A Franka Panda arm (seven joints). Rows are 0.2 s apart.
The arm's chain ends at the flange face. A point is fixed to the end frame.
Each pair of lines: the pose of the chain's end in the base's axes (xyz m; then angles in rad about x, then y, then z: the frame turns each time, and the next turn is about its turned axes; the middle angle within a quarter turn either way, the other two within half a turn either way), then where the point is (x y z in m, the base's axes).
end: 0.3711 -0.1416 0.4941 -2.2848 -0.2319 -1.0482
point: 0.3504 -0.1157 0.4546
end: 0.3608 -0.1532 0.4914 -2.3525 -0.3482 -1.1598
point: 0.3363 -0.1323 0.4511
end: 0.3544 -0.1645 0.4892 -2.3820 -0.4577 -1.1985
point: 0.3259 -0.1468 0.4500
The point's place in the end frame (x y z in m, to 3 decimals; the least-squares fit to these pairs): -0.016 -0.002 0.049
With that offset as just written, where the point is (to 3 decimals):
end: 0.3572 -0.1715 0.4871 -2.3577 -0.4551 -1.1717
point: 0.328 -0.153 0.449
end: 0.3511 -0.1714 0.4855 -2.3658 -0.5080 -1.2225
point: 0.321 -0.154 0.447
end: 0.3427 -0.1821 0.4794 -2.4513 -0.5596 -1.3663
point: 0.312 -0.169 0.440
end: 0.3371 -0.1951 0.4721 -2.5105 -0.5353 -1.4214
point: 0.308 -0.184 0.431
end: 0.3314 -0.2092 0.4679 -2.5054 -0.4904 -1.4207
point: 0.304 -0.197 0.426
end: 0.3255 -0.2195 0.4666 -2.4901 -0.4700 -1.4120
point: 0.299 -0.207 0.424
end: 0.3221 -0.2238 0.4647 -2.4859 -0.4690 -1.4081
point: 0.296 -0.211 0.422
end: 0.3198 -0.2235 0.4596 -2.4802 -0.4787 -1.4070
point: 0.293 -0.210 0.417
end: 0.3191 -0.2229 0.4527 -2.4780 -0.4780 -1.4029
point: 0.292 -0.210 0.411
